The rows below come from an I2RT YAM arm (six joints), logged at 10 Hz.
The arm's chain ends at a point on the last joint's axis. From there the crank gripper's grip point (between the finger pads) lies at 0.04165 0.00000 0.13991 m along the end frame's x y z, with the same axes.
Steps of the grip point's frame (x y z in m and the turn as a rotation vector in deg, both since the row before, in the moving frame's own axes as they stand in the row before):
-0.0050 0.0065 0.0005 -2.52 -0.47 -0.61
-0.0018 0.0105 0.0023 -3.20 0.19 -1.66
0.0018 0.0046 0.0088 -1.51 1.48 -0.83
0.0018 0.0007 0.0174 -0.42 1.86 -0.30
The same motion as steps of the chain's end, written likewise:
-0.0039 0.0008 0.0003 -2.52 -0.47 -0.61
-0.0024 0.0039 0.0026 -3.20 0.19 -1.66
-0.0018 0.0016 0.0100 -1.51 1.48 -0.83
-0.0027 -0.0001 0.0188 -0.42 1.86 -0.30

